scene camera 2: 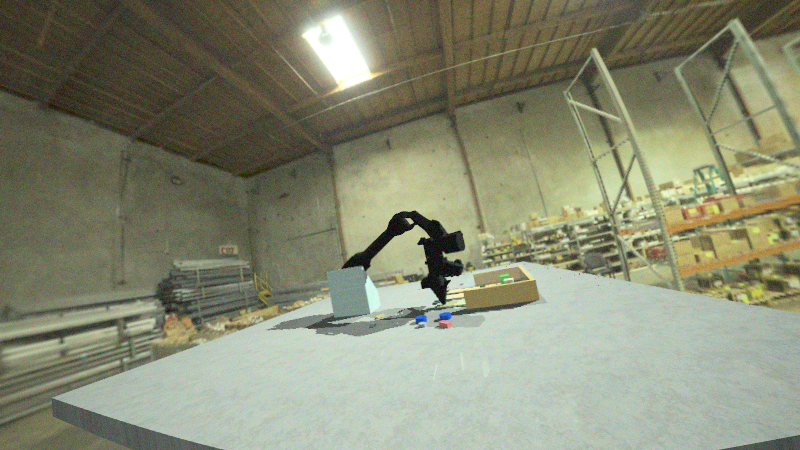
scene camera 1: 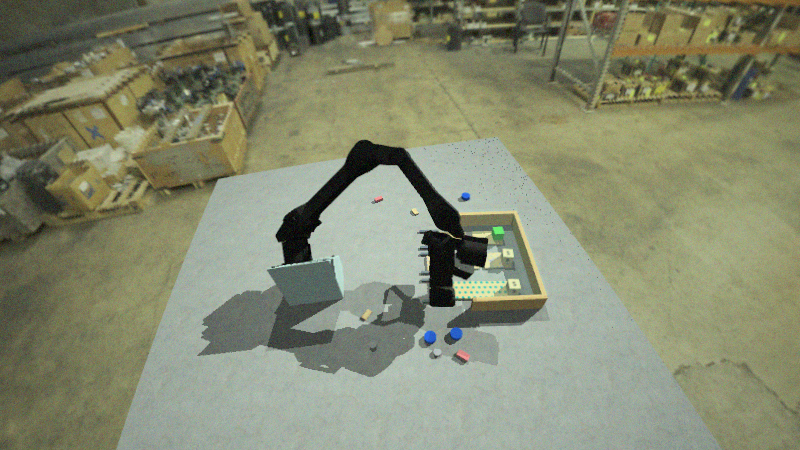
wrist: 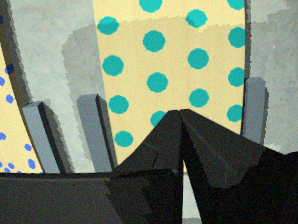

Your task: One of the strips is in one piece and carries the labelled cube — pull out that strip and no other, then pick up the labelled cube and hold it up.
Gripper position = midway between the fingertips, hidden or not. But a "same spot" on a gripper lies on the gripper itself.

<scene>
My gripper shows in scene camera 2, in scene camera 1 and in the wrist view point(178, 120). The same spot on my gripper: point(scene camera 1: 442, 294) is point(scene camera 2: 432, 276).
</scene>
